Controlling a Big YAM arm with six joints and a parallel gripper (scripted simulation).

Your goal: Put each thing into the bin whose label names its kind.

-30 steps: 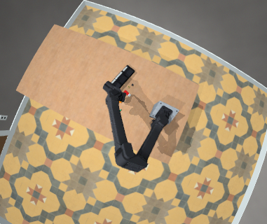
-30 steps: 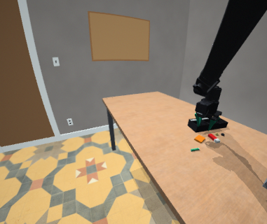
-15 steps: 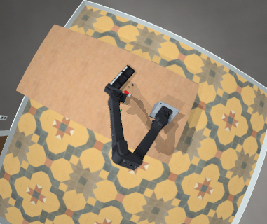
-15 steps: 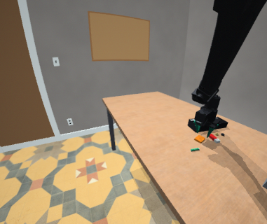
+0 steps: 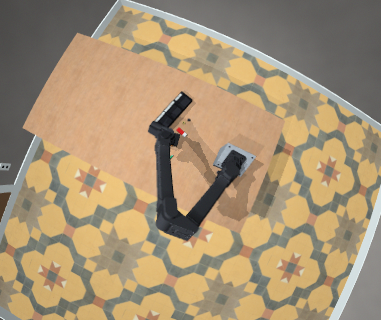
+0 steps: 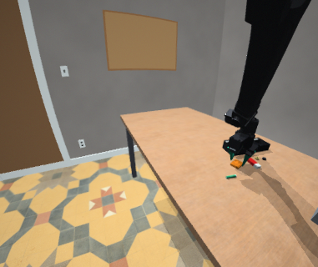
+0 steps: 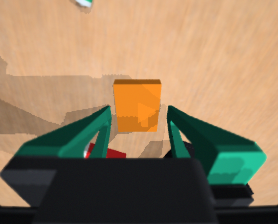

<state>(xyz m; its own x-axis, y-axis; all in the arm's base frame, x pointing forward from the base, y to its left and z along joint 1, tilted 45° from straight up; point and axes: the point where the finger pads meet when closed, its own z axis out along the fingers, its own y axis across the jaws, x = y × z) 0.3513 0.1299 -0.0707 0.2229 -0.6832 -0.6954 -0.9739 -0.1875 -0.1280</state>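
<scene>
Now: the orange block 1 cm below my hand. Also, from my hand: black nut (17 cm to the right, 4 cm behind, 1 cm below); green battery (9 cm to the left, 5 cm behind, 1 cm below); yellow nut (14 cm to the right, 2 cm behind, 1 cm below).
</scene>
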